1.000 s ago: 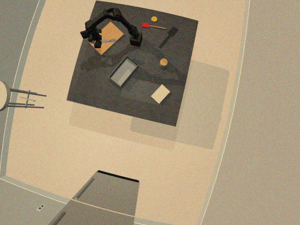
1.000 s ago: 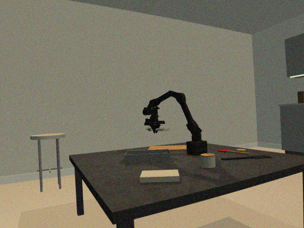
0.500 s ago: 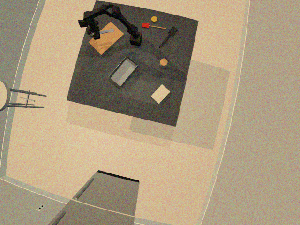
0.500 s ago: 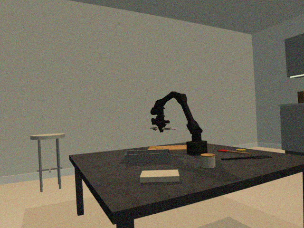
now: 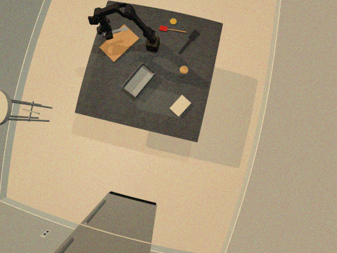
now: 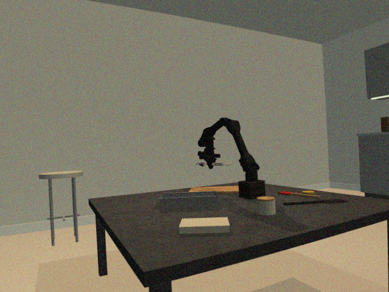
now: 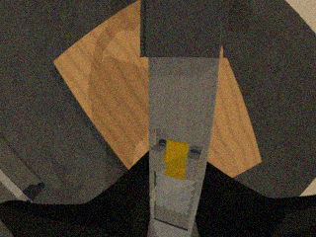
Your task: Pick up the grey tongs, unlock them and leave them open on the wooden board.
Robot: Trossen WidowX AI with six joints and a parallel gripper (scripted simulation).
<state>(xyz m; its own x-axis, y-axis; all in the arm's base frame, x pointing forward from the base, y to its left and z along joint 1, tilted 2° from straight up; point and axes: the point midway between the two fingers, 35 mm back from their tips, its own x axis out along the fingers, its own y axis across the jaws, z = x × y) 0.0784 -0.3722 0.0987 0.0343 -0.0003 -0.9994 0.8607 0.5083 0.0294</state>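
My gripper tip is 15 cm above the wooden board, 2 cm past it and 1 cm to the right of it. Round my gripper tip: wood-lidded pot (74 cm to the left, 12 cm below, 10 cm ahead); then roasting tin (35 cm to the left, 31 cm ahead, 13 cm below); then red spatula (48 cm to the left, 31 cm behind, 15 cm below).
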